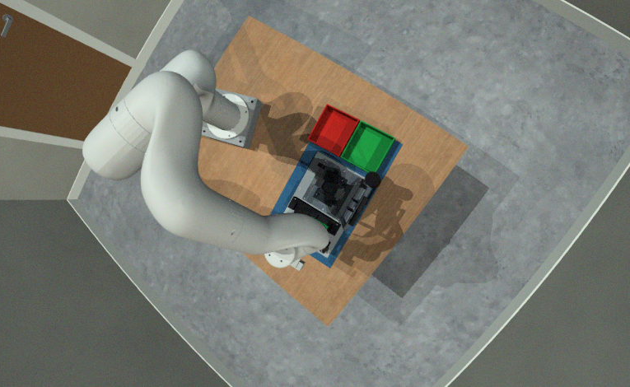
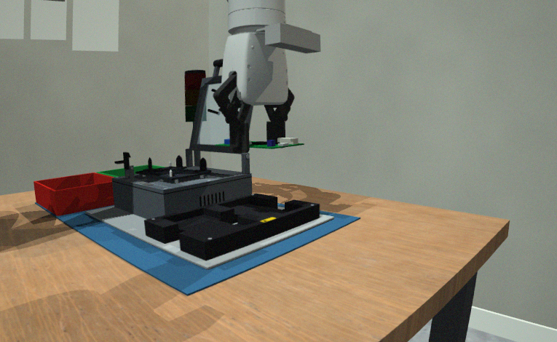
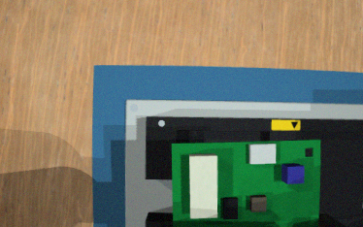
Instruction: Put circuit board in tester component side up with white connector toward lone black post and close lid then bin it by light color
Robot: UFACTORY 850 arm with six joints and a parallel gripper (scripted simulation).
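The green circuit board lies right at my hand. The rest, counted from my hand: black hook 21 cm to the left, 13 cm behind, 4 cm below; see-through lid 18 cm to the left, 6 cm ahead, 6 cm above; green bin 37 cm to the left, 11 cm below, 4 cm behind.
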